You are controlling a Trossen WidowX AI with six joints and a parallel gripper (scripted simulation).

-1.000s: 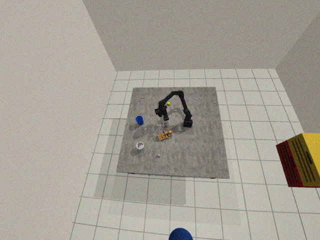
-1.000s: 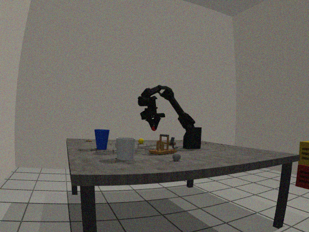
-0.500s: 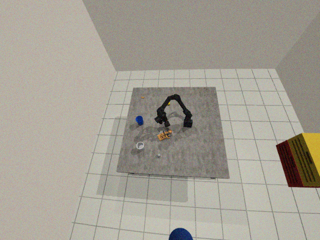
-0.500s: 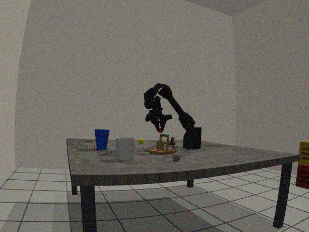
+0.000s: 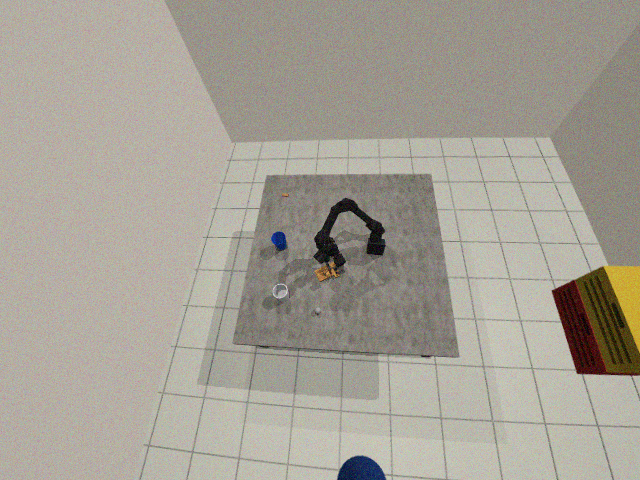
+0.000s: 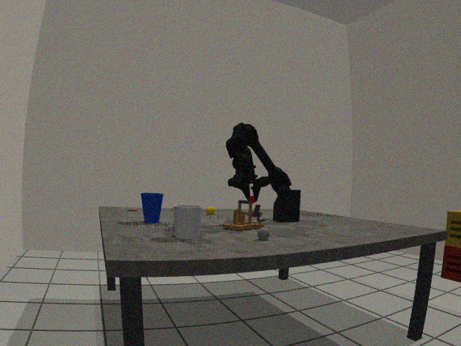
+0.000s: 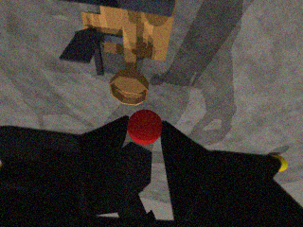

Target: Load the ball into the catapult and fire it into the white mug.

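The wooden catapult lies 60 mm to the left of my gripper tip, 50 mm below it and 40 mm ahead of it. From my gripper tip the other things lie so: grey ball (320 mm to the left, 140 mm ahead, 80 mm below); then blue cup (400 mm ahead, 130 mm to the right, 70 mm below); then red ball (10 mm above).
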